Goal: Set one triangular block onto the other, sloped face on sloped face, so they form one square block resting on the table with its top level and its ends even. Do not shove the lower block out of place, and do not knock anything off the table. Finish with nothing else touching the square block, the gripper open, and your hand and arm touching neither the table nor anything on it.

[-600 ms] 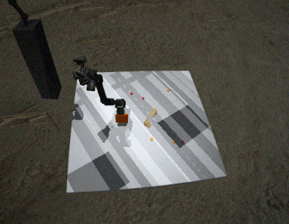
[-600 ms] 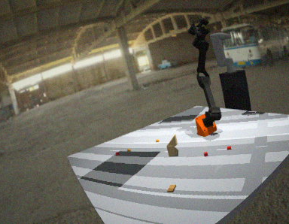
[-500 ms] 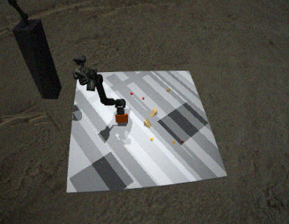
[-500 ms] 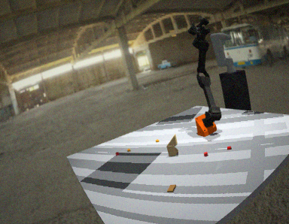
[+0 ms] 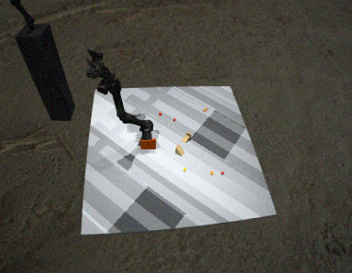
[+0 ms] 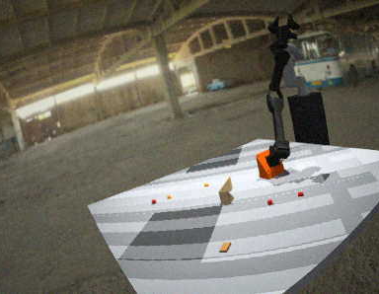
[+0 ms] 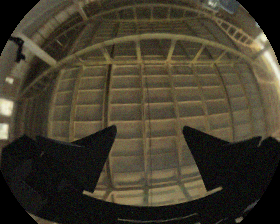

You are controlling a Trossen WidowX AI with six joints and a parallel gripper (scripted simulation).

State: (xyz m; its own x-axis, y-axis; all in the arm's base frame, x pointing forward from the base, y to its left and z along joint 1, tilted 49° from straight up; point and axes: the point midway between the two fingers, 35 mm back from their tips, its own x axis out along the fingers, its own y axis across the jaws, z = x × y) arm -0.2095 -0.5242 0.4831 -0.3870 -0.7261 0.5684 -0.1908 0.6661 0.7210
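The tan triangular block lies 77 cm below my gripper tip, 55 cm ahead of it and 6 cm to the right of it.
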